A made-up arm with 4 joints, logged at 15 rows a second.
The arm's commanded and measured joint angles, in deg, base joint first. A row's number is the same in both.
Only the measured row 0 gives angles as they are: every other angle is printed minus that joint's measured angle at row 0.
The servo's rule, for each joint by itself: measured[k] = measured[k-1] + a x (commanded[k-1-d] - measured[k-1]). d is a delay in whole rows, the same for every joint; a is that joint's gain. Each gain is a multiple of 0.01, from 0.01 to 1. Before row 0 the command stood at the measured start. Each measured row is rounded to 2 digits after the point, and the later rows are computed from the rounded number. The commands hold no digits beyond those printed.
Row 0, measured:
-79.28, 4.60, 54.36, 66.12
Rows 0 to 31, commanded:
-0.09, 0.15, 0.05, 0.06
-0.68, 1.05, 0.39, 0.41
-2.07, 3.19, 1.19, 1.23
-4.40, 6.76, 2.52, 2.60
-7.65, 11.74, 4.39, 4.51
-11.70, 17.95, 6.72, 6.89
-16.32, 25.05, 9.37, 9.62
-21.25, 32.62, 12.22, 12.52
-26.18, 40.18, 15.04, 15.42
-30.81, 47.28, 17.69, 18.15
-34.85, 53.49, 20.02, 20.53
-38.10, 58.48, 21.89, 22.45
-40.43, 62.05, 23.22, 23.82
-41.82, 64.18, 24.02, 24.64
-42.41, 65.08, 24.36, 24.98
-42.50, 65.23, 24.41, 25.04
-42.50, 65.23, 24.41, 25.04
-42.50, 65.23, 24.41, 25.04
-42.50, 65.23, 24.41, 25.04
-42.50, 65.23, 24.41, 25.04
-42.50, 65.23, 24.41, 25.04
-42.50, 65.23, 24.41, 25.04
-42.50, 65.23, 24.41, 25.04
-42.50, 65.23, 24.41, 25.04
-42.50, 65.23, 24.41, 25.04
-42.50, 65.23, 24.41, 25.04
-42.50, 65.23, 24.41, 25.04
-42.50, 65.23, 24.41, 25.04
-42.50, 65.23, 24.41, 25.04
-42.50, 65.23, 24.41, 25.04
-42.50, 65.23, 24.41, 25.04
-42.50, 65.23, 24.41, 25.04
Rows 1 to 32, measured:
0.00, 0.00, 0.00, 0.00
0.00, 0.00, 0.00, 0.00
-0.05, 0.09, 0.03, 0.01
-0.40, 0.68, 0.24, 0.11
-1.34, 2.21, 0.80, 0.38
-3.05, 4.99, 1.81, 0.91
-5.63, 9.11, 3.33, 1.77
-9.03, 14.50, 5.33, 3.00
-13.11, 20.94, 7.71, 4.59
-17.67, 28.06, 10.37, 6.49
-22.44, 35.45, 13.13, 8.63
-27.13, 42.67, 15.82, 10.91
-31.45, 49.27, 18.30, 13.22
-35.17, 54.89, 20.42, 15.44
-38.12, 59.26, 22.07, 17.45
-40.19, 62.26, 23.22, 19.18
-41.43, 63.98, 23.89, 20.57
-42.03, 64.74, 24.20, 21.64
-42.29, 65.04, 24.32, 22.46
-42.41, 65.16, 24.37, 23.08
-42.46, 65.20, 24.39, 23.55
-42.48, 65.22, 24.40, 23.91
-42.49, 65.23, 24.41, 24.18
-42.50, 65.23, 24.41, 24.39
-42.50, 65.23, 24.41, 24.55
-42.50, 65.23, 24.41, 24.67
-42.50, 65.23, 24.41, 24.76
-42.50, 65.23, 24.41, 24.83
-42.50, 65.23, 24.41, 24.88
-42.50, 65.23, 24.41, 24.92
-42.50, 65.23, 24.41, 24.95
-42.50, 65.23, 24.41, 24.97
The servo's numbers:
d 2
a 0.56 0.61 0.59 0.24

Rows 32 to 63, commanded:
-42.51, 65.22, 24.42, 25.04
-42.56, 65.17, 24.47, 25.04
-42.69, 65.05, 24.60, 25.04
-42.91, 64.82, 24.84, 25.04
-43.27, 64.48, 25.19, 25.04
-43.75, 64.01, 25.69, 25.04
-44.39, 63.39, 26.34, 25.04
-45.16, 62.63, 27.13, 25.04
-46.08, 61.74, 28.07, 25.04
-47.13, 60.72, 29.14, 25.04
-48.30, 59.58, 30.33, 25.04
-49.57, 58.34, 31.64, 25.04
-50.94, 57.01, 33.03, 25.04
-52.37, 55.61, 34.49, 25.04
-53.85, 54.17, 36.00, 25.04
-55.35, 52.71, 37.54, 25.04
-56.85, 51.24, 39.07, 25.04
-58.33, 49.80, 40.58, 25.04
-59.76, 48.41, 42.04, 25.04
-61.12, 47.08, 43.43, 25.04
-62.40, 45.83, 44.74, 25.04
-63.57, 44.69, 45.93, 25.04
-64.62, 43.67, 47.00, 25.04
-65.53, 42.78, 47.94, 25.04
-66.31, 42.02, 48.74, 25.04
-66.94, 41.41, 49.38, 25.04
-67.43, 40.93, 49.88, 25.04
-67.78, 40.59, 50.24, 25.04
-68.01, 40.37, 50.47, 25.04
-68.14, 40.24, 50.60, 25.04
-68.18, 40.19, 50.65, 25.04
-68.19, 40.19, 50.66, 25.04
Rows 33 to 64, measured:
-42.50, 65.23, 24.41, 24.99
-42.50, 65.23, 24.41, 25.00
-42.51, 65.22, 24.42, 25.01
-42.54, 65.19, 24.45, 25.02
-42.62, 65.10, 24.54, 25.02
-42.78, 64.93, 24.72, 25.02
-43.05, 64.66, 25.00, 25.02
-43.44, 64.26, 25.41, 25.02
-43.97, 63.73, 25.96, 25.02
-44.64, 63.06, 26.65, 25.02
-45.45, 62.25, 27.49, 25.02
-46.39, 61.32, 28.46, 25.02
-47.46, 60.26, 29.56, 25.02
-48.64, 59.09, 30.79, 25.02
-49.93, 57.82, 32.11, 25.02
-51.30, 56.47, 33.51, 25.02
-52.73, 55.07, 34.98, 25.02
-54.20, 53.63, 36.49, 25.02
-55.68, 52.17, 38.01, 25.02
-57.16, 50.72, 39.53, 25.02
-58.62, 49.31, 41.01, 25.02
-60.02, 47.95, 42.44, 25.02
-61.35, 46.66, 43.80, 25.02
-62.59, 45.46, 45.06, 25.02
-63.73, 44.37, 46.20, 25.02
-64.74, 43.40, 47.23, 25.02
-65.62, 42.56, 48.12, 25.02
-66.36, 41.86, 48.86, 25.02
-66.96, 41.29, 49.46, 25.02
-67.42, 40.86, 49.92, 25.02
-67.75, 40.56, 50.24, 25.02
-67.97, 40.36, 50.45, 25.02

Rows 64 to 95, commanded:
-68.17, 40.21, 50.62, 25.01
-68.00, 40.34, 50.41, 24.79
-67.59, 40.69, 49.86, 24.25
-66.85, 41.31, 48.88, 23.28
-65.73, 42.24, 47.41, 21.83
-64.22, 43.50, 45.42, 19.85
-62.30, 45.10, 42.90, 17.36
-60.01, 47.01, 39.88, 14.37
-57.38, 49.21, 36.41, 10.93
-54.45, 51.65, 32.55, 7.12
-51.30, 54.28, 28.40, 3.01
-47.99, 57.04, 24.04, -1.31
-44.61, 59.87, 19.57, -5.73
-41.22, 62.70, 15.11, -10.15
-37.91, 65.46, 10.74, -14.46
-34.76, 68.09, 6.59, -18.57
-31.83, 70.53, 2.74, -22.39
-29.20, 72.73, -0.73, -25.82
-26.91, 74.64, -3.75, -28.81
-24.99, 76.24, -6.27, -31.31
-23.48, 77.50, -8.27, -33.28
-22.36, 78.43, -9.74, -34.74
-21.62, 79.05, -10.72, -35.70
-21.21, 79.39, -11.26, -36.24
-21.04, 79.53, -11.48, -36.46
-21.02, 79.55, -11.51, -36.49
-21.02, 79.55, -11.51, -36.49
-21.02, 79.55, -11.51, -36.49
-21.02, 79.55, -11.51, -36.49
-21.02, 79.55, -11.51, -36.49
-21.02, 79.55, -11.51, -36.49
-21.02, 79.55, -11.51, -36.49
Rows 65 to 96, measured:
-68.09, 40.26, 50.57, 25.02
-68.15, 40.22, 50.62, 25.02
-68.16, 40.21, 50.62, 25.02
-68.07, 40.29, 50.50, 24.96
-67.80, 40.53, 50.12, 24.79
-67.27, 41.01, 49.39, 24.43
-66.41, 41.76, 48.22, 23.81
-65.18, 42.82, 46.57, 22.86
-63.57, 44.21, 44.40, 21.54
-61.58, 45.92, 41.73, 19.82
-59.23, 47.93, 38.59, 17.69
-56.55, 50.20, 35.03, 15.15
-53.61, 52.69, 31.12, 12.24
-50.46, 55.34, 26.94, 8.99
-47.18, 58.10, 22.59, 5.46
-43.84, 60.91, 18.18, 1.71
-40.52, 63.69, 13.79, -2.17
-37.29, 66.37, 9.54, -6.11
-34.23, 68.91, 5.53, -10.02
-31.41, 71.24, 1.84, -13.81
-28.89, 73.31, -1.46, -17.41
-26.71, 75.10, -4.30, -20.75
-24.90, 76.56, -6.64, -23.76
-23.48, 77.70, -8.47, -26.40
-22.44, 78.52, -9.80, -28.63
-21.75, 79.05, -10.66, -30.46
-21.35, 79.34, -11.14, -31.90
-21.17, 79.47, -11.36, -33.00
-21.09, 79.52, -11.45, -33.84
-21.05, 79.54, -11.49, -34.48
-21.03, 79.55, -11.50, -34.96
-21.02, 79.55, -11.51, -35.33

